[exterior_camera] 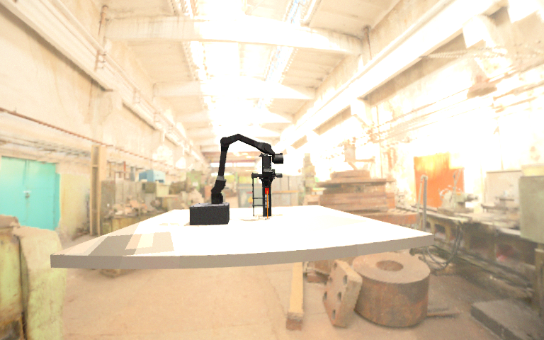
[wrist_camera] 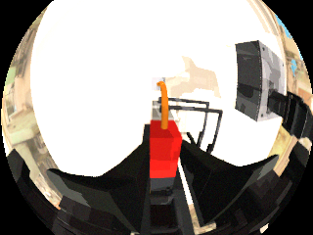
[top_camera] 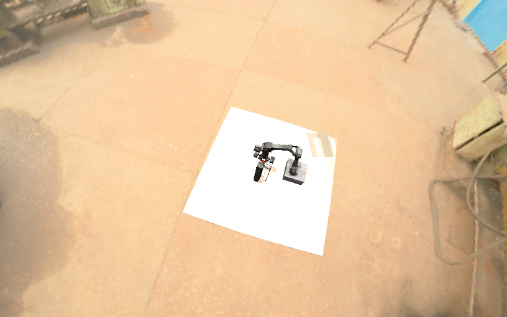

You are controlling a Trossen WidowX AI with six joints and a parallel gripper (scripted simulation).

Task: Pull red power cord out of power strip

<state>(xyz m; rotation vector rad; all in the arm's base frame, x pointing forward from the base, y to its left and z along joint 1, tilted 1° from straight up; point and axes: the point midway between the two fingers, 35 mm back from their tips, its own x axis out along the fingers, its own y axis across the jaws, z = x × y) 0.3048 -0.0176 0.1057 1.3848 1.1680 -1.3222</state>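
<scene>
My gripper tip is now 3 cm to the right of the red plug.
</scene>
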